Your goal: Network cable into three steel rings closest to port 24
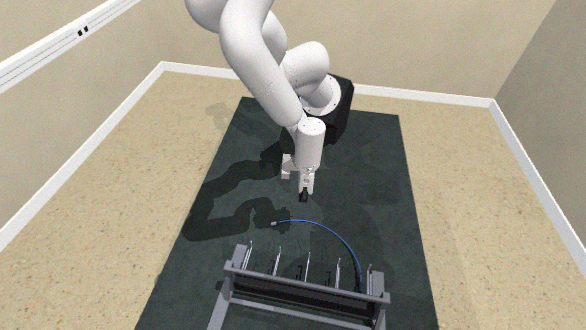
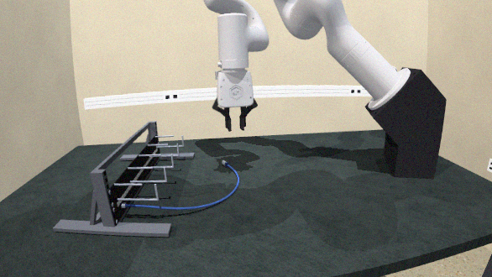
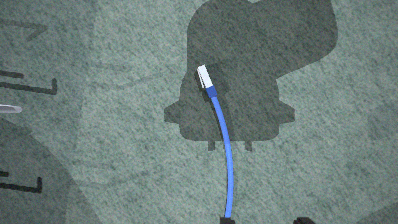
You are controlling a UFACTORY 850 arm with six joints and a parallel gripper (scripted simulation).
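Right now my hand is 10 cm to the left of the white plug and 16 cm above it. Round my hand: grey patch-panel rack: 30 cm ahead, 7 cm to the right, 10 cm below.
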